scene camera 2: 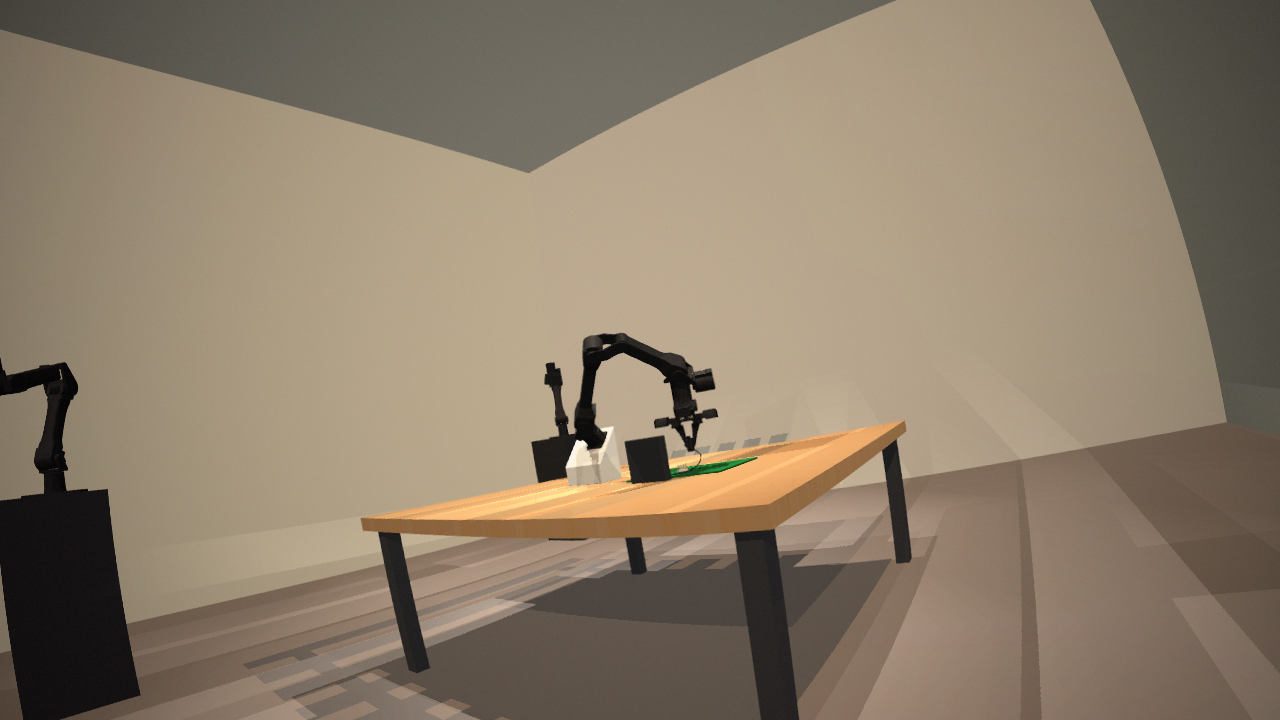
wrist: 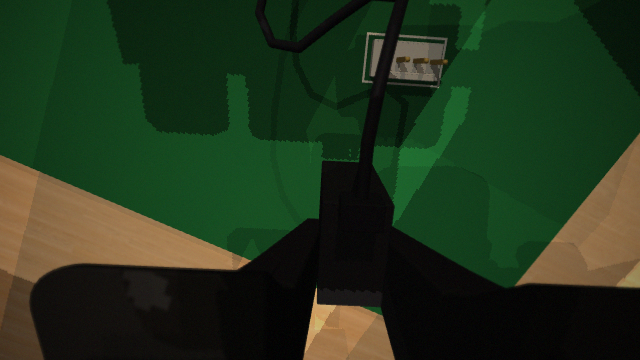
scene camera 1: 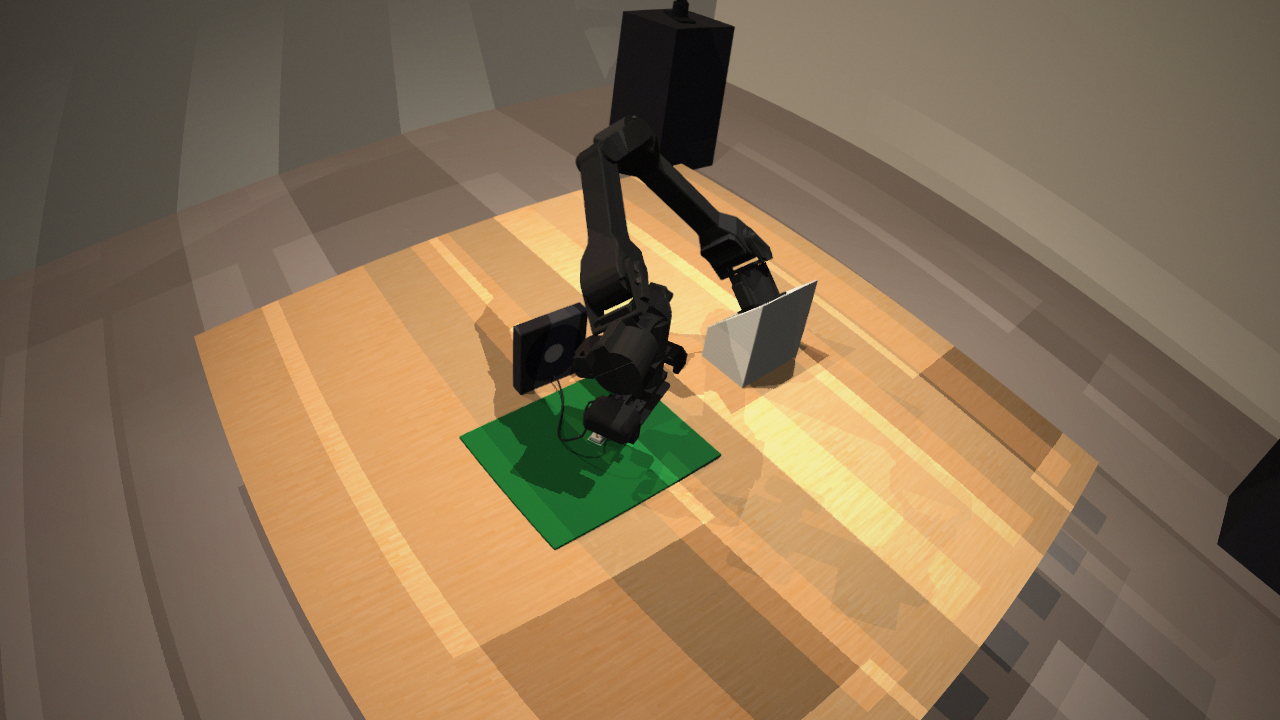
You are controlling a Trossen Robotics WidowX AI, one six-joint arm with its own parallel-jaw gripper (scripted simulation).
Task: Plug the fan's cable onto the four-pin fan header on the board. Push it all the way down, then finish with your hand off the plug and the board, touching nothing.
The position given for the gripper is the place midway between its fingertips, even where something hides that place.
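Note:
The gripper (scene camera 1: 631, 432), (scene camera 2: 691, 447), (wrist: 344, 232) is visible, and so is a black fan plug (wrist: 354, 241). A green board (scene camera 1: 565, 490), (wrist: 193, 121) belongs to the scene too, along with a black fan (scene camera 1: 543, 347), (scene camera 2: 648, 461). There is also a white four-pin header (wrist: 433, 51).

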